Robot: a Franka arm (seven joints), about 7 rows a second.
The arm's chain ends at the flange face. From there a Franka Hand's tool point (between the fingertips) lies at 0.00 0.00 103.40 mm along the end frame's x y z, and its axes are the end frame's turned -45 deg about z.
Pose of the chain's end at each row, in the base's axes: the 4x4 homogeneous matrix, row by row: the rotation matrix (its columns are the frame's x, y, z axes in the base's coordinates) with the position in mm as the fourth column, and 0 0 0 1 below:
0.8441 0.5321 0.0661 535.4; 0.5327 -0.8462 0.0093 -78.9; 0.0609 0.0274 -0.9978 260.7; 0 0 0 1
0.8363 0.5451 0.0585 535.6; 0.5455 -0.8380 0.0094 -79.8; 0.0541 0.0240 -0.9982 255.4; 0 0 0 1
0.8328 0.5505 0.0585 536.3; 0.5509 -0.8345 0.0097 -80.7; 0.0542 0.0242 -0.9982 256.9; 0 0 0 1
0.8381 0.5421 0.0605 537.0; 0.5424 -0.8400 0.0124 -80.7; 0.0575 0.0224 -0.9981 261.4; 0 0 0 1
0.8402 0.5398 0.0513 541.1; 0.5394 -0.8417 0.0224 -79.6; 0.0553 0.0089 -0.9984 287.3; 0 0 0 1
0.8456 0.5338 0.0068 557.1; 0.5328 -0.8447 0.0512 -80.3; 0.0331 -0.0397 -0.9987 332.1; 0 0 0 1
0.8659 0.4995 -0.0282 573.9; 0.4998 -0.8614 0.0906 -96.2; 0.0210 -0.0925 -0.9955 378.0; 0 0 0 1
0.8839 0.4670 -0.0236 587.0; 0.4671 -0.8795 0.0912 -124.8; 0.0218 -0.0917 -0.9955 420.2; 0 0 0 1
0.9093 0.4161 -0.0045 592.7; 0.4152 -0.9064 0.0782 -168.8; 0.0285 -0.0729 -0.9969 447.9; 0 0 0 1
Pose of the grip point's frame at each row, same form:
0.2206 0.9731 0.0661 542.2; 0.9750 -0.2217 0.0093 -77.9; 0.0237 0.0624 -0.9978 157.5; 0 0 0 1
0.2059 0.9768 0.0585 541.6; 0.9783 -0.2068 0.0094 -78.8; 0.0213 0.0552 -0.9982 152.2; 0 0 0 1
0.1996 0.9781 0.0585 542.3; 0.9796 -0.2005 0.0097 -79.7; 0.0212 0.0554 -0.9982 153.7; 0 0 0 1
0.2093 0.9759 0.0605 543.3; 0.9775 -0.2104 0.0124 -79.4; 0.0248 0.0565 -0.9981 158.2; 0 0 0 1
0.2124 0.9758 0.0513 546.4; 0.9766 -0.2138 0.0224 -77.3; 0.0328 0.0454 -0.9984 184.1; 0 0 0 1
0.2205 0.9754 0.0068 557.8; 0.9740 -0.2205 0.0512 -75.0; 0.0515 -0.0047 -0.9987 228.8; 0 0 0 1
0.2591 0.9655 -0.0282 571.0; 0.9625 -0.2557 0.0906 -86.8; 0.0803 -0.0506 -0.9955 275.1; 0 0 0 1
0.2948 0.9552 -0.0236 584.6; 0.9522 -0.2916 0.0912 -115.4; 0.0803 -0.0494 -0.9955 317.3; 0 0 0 1
0.3487 0.9372 -0.0045 592.2; 0.9345 -0.3473 0.0782 -160.7; 0.0717 -0.0314 -0.9969 344.8; 0 0 0 1

